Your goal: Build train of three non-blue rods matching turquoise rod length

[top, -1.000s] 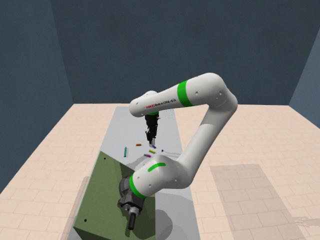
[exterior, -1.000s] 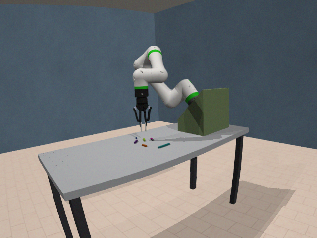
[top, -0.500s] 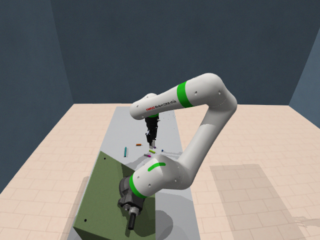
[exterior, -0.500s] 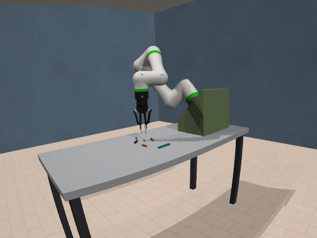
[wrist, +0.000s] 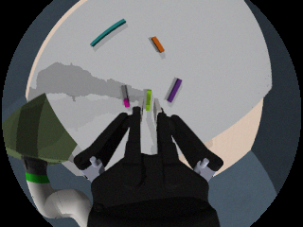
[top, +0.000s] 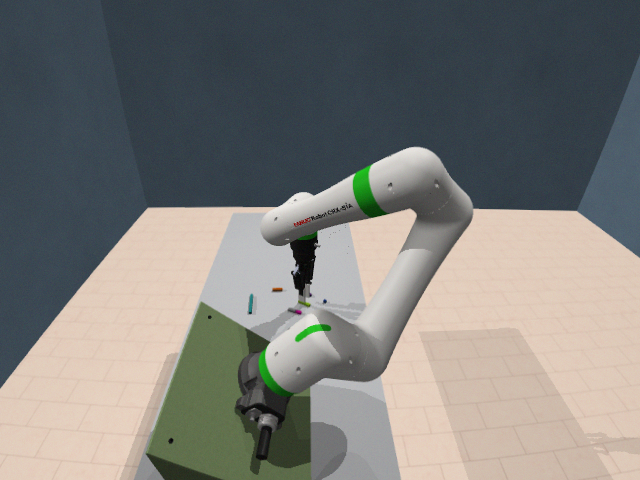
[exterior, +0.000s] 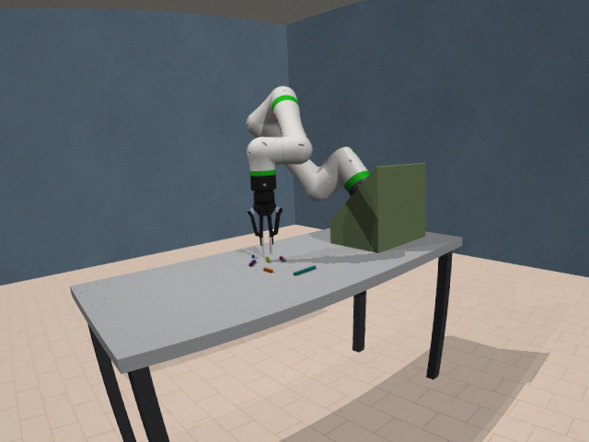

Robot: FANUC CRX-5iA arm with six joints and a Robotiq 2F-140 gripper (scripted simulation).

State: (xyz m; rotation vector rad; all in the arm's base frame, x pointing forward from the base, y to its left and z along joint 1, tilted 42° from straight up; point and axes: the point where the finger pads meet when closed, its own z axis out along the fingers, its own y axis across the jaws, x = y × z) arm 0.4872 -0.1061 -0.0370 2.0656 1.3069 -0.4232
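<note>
Right now my hand is 6 cm above the lime rod. The rest, counted from my hand: grey rod 6 cm below, 4 cm to the left, 4 cm behind; then magenta rod 6 cm below, 5 cm behind, 2 cm to the left; then purple rod 7 cm ahead, 6 cm below.
</note>
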